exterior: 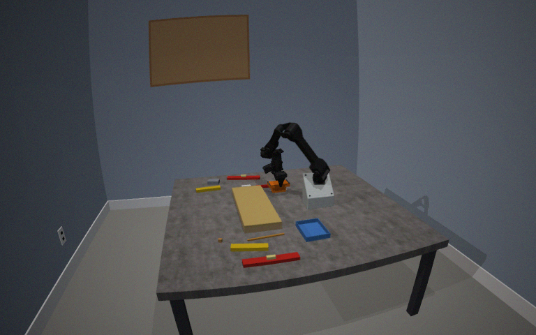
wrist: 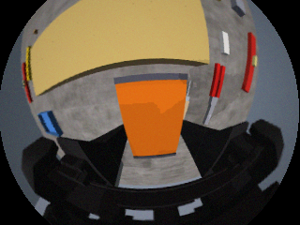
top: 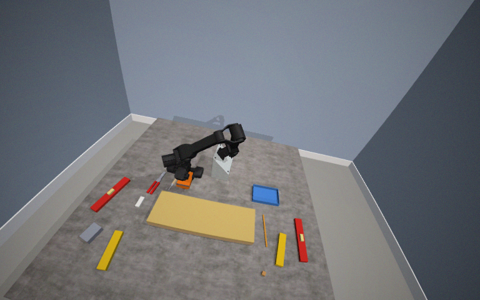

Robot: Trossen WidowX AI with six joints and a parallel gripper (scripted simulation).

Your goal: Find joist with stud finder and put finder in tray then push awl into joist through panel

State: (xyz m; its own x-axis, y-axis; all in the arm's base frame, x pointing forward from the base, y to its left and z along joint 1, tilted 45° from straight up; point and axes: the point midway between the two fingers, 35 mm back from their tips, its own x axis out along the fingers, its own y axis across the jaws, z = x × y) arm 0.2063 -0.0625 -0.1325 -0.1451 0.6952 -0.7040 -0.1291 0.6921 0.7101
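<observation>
My gripper tip is 80 mm to the left of the wooden-handled tool, 60 mm above it and 20 mm short of it. The rest, counted from my gripper tip: blue tray: 470 mm to the left, 100 mm behind, 60 mm below; then white piece: 190 mm ahead, 180 mm to the right, 60 mm below; then orange stud finder: 20 mm below, 20 mm ahead.
</observation>
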